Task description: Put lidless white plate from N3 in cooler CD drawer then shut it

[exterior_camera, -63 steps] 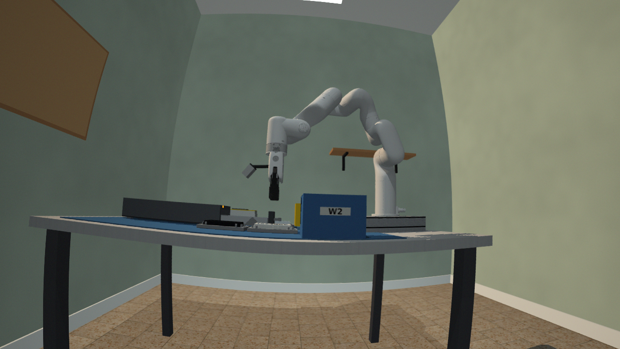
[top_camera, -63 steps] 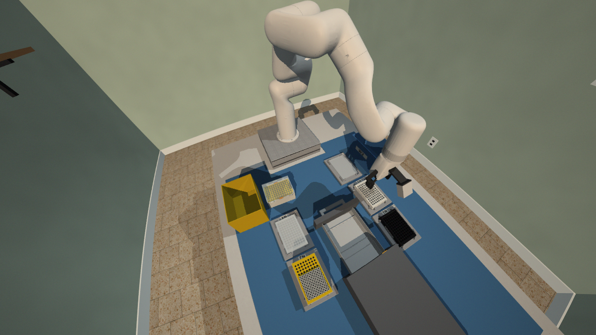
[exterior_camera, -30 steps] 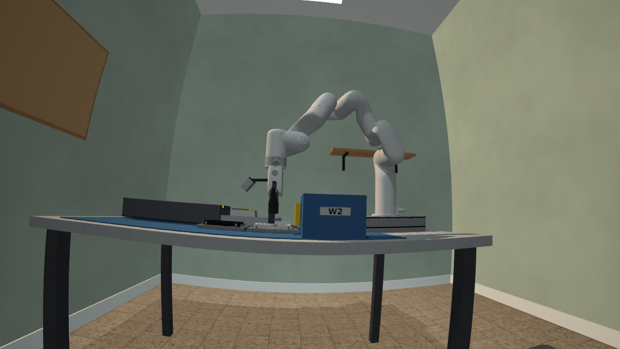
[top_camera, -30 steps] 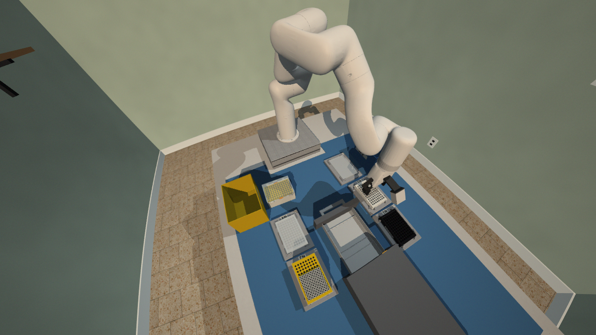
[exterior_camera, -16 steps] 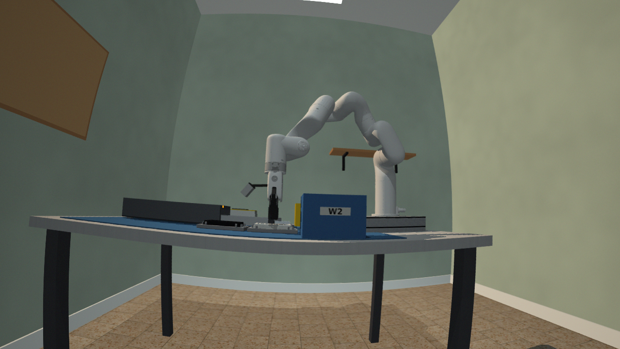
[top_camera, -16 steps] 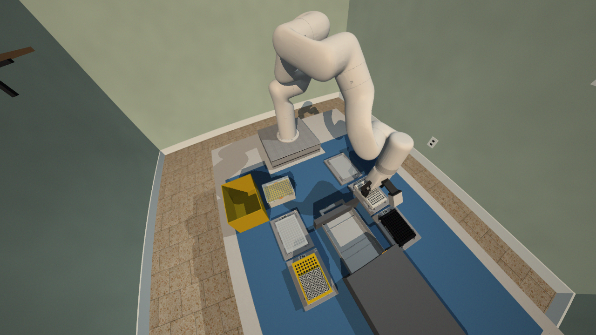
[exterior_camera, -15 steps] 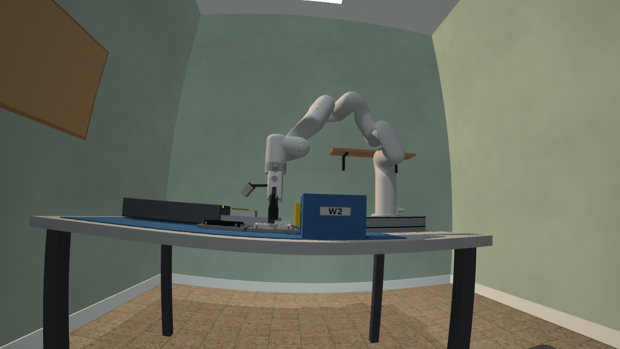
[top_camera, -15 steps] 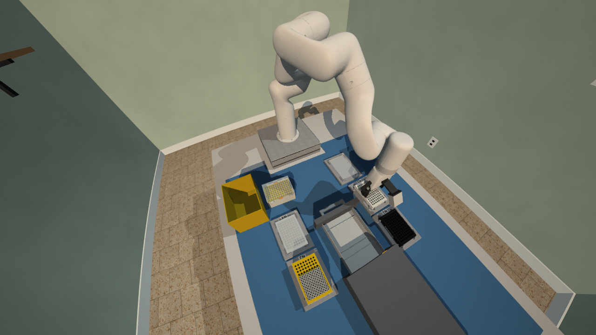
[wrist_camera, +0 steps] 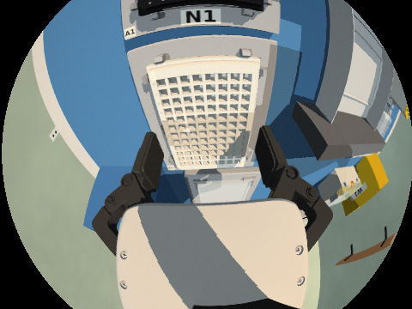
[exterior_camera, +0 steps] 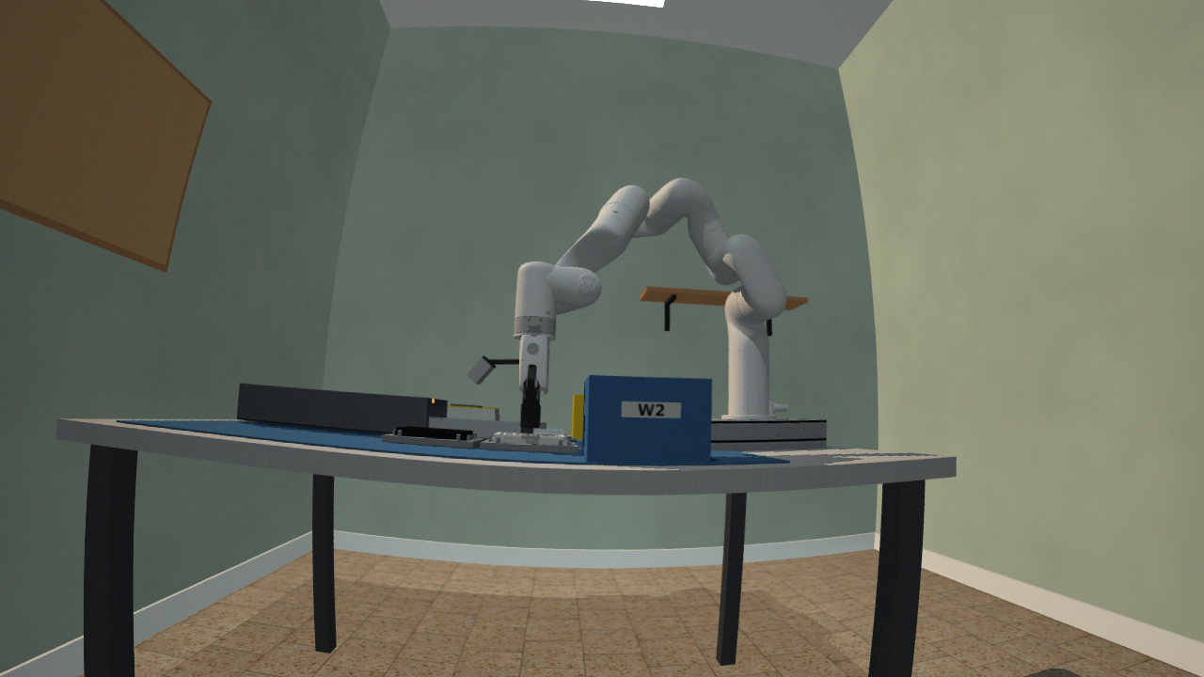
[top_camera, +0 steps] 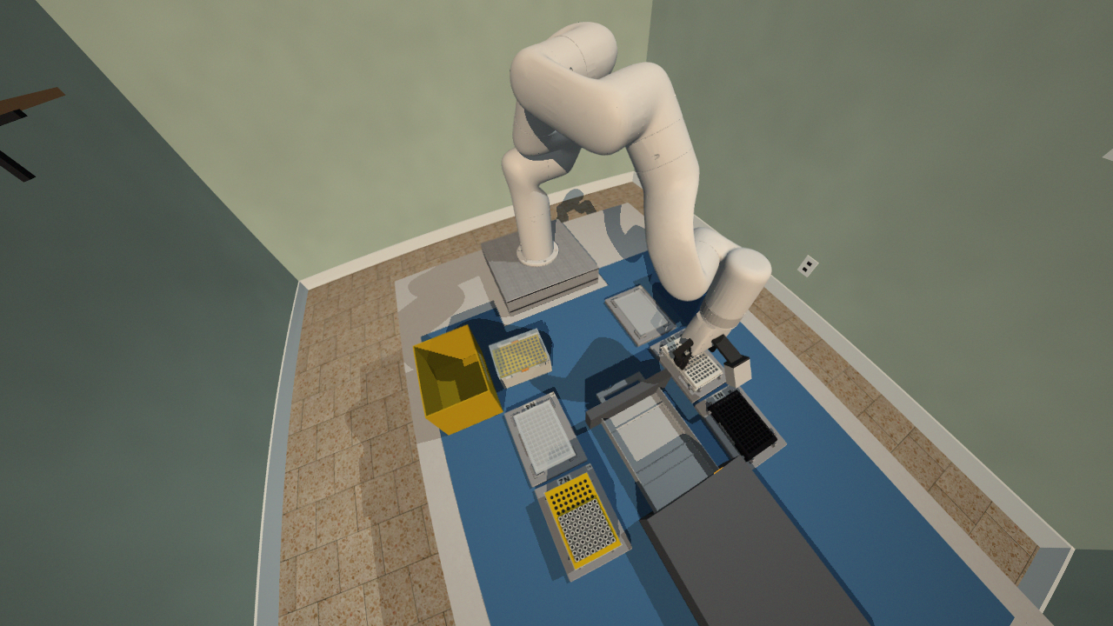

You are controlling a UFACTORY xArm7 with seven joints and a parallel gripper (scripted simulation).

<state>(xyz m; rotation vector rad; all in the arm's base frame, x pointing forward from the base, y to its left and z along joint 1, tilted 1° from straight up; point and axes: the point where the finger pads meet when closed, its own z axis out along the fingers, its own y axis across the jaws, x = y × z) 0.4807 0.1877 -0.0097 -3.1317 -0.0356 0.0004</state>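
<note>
My hand is 40 mm above the grey nest N3. Also, from my hand: cooler drawer (190 mm to the right, 140 mm ahead, 20 mm below); then black plate (170 mm ahead, 30 mm below); then blue bin W2 (180 mm behind, 140 mm to the left, 10 mm below).
</note>
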